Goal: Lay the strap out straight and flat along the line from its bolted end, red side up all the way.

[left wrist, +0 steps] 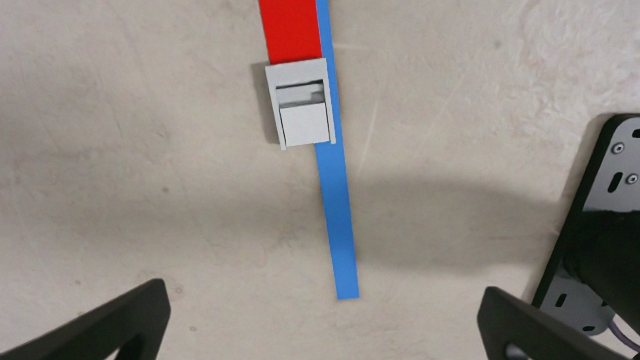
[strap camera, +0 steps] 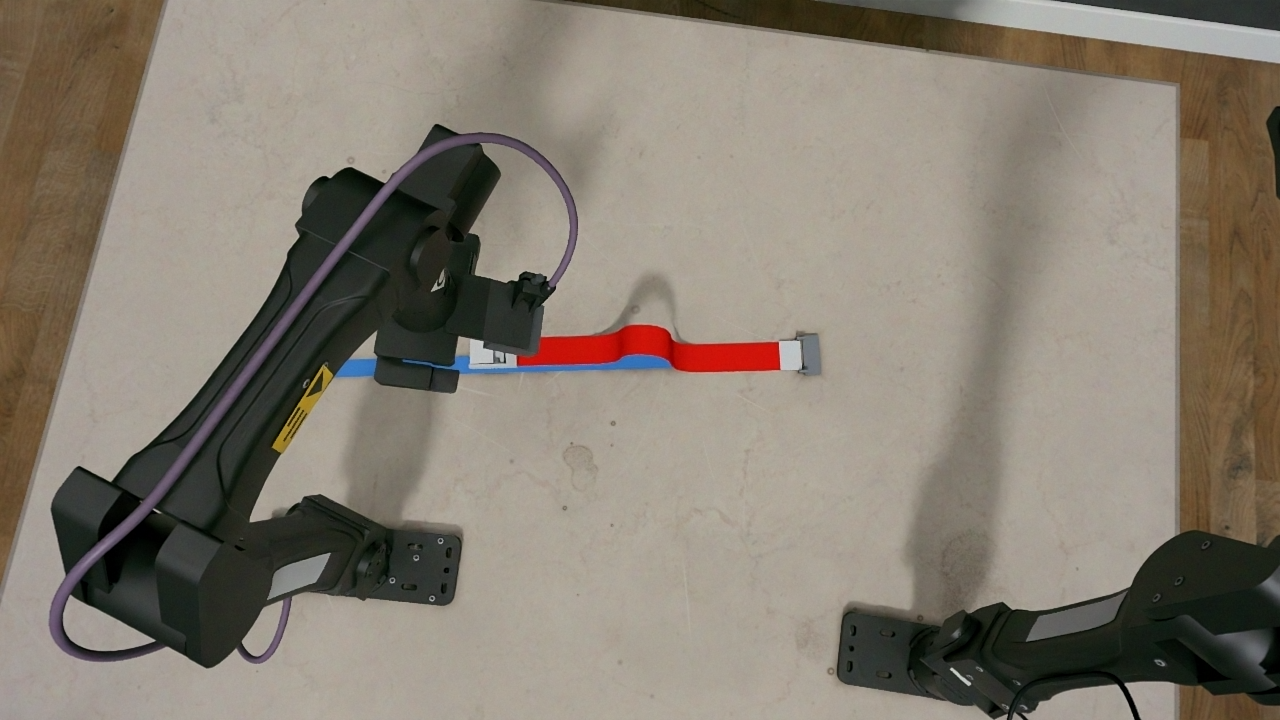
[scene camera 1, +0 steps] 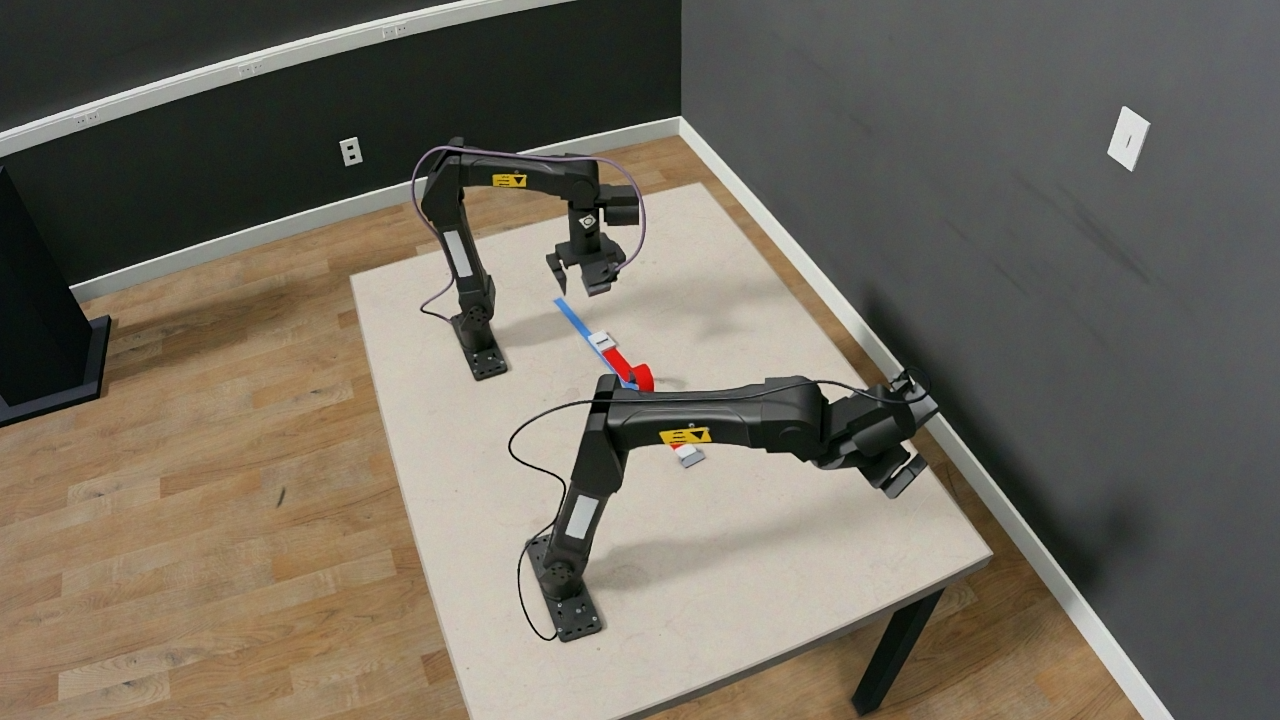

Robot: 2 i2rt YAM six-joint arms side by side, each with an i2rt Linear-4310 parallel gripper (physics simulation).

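Observation:
The red strap (scene camera 1: 617, 361) (strap camera: 581, 349) (left wrist: 291, 30) runs red side up from its grey bolted end (scene camera 1: 691, 458) (strap camera: 810, 353), rises in a hump near its middle, and ends at a light grey buckle (scene camera 1: 602, 341) (strap camera: 494, 355) (left wrist: 304, 117). The blue line (scene camera 1: 572, 317) (strap camera: 356, 368) (left wrist: 337, 220) shows along one side of the strap's buckle half and runs past the buckle, which sits partly off it. My left gripper (scene camera 1: 580, 286) (strap camera: 438, 315) (left wrist: 323, 298) is open and empty above the line's far end. My right gripper (scene camera 1: 907, 476) is open, raised far from the strap.
The left arm's base (scene camera 1: 484, 360) (strap camera: 429, 566) (left wrist: 600, 200) and the right arm's base (scene camera 1: 572, 617) (strap camera: 881, 651) are fixed to the pale table (scene camera 1: 429, 465) (strap camera: 698, 537). The right forearm hides part of the strap in the scene view. A dark wall (scene camera 1: 984, 223) stands beyond the table.

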